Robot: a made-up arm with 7 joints. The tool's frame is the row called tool.
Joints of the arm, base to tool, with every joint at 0 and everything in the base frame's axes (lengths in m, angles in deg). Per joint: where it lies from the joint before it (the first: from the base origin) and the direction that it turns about. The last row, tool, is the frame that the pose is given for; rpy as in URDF.
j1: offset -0.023 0.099 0.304 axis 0 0 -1
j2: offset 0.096 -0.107 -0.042 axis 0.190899 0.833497 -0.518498
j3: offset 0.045 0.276 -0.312 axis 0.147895 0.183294 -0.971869
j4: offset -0.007 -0.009 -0.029 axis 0 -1 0
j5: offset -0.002 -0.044 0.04 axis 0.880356 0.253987 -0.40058
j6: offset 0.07 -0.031 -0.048 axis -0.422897 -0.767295 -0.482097
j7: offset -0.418 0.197 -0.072 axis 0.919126 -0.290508 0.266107
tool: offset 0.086 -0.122 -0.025 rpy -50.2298 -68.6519 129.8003
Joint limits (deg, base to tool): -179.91..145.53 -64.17..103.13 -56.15..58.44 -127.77..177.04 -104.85..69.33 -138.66..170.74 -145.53..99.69
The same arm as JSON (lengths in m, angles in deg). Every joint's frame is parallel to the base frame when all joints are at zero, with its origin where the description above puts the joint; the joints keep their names.
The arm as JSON. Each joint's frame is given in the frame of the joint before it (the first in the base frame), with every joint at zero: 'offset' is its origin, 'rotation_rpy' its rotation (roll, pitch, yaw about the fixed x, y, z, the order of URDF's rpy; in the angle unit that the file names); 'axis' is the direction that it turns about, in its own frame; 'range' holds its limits. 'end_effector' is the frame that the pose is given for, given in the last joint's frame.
{"length_unit": "m", "angle_unit": "deg", "chain": [{"id": "j1", "offset": [-0.023, 0.099, 0.304], "rotation_rpy": [0.0, 0.0, 0.0], "axis": "-z", "range": [-179.91, 145.53]}, {"id": "j2", "offset": [0.096, -0.107, -0.042], "rotation_rpy": [0.0, 0.0, 0.0], "axis": [0.190899, 0.833497, -0.518498], "range": [-64.17, 103.13]}, {"id": "j3", "offset": [0.045, 0.276, -0.312], "rotation_rpy": [0.0, 0.0, 0.0], "axis": [0.147895, 0.183294, -0.971869], "range": [-56.15, 58.44]}, {"id": "j4", "offset": [-0.007, -0.009, -0.029], "rotation_rpy": [0.0, 0.0, 0.0], "axis": "-y", "range": [-127.77, 177.04]}, {"id": "j5", "offset": [-0.002, -0.044, 0.04], "rotation_rpy": [0.0, 0.0, 0.0], "axis": [0.880356, 0.253987, -0.40058], "range": [-104.85, 69.33]}, {"id": "j6", "offset": [0.07, -0.031, -0.048], "rotation_rpy": [0.0, 0.0, 0.0], "axis": [-0.422897, -0.767295, -0.482097], "range": [-138.66, 170.74]}, {"id": "j7", "offset": [-0.418, 0.197, -0.072], "rotation_rpy": [0.0, 0.0, 0.0], "axis": [0.919126, -0.290508, 0.266107], "range": [-145.53, 99.69]}], "end_effector": {"offset": [0.086, -0.122, -0.025], "rotation_rpy": [-50.23, -68.65, 129.8]}}
